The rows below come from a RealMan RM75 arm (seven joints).
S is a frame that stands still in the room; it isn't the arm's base.
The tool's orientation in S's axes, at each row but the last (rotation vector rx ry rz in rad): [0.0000, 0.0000, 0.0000]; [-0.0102, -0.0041, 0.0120]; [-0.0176, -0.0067, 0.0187]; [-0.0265, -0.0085, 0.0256]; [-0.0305, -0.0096, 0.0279]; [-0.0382, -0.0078, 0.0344]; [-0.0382, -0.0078, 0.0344]
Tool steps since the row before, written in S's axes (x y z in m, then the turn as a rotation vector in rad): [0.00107, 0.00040, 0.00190, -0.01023, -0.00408, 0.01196]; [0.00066, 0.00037, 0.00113, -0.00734, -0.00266, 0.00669]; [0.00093, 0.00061, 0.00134, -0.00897, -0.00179, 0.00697]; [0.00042, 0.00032, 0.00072, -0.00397, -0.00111, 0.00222]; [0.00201, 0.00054, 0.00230, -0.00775, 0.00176, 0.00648]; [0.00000, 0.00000, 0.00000, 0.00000, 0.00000, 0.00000]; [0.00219, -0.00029, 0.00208, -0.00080, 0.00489, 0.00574]
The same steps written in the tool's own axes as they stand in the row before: [0.00107, 0.00040, 0.00190, -0.01023, -0.00408, 0.01196]; [0.00067, 0.00035, 0.00113, -0.00734, -0.00264, 0.00669]; [0.00095, 0.00057, 0.00134, -0.00896, -0.00175, 0.00700]; [0.00043, 0.00029, 0.00072, -0.00398, -0.00107, 0.00222]; [0.00205, 0.00041, 0.00230, -0.00764, 0.00178, 0.00661]; [0.00000, 0.00000, 0.00000, 0.00000, 0.00000, 0.00000]; [0.00219, -0.00044, 0.00205, -0.00059, 0.00469, 0.00593]
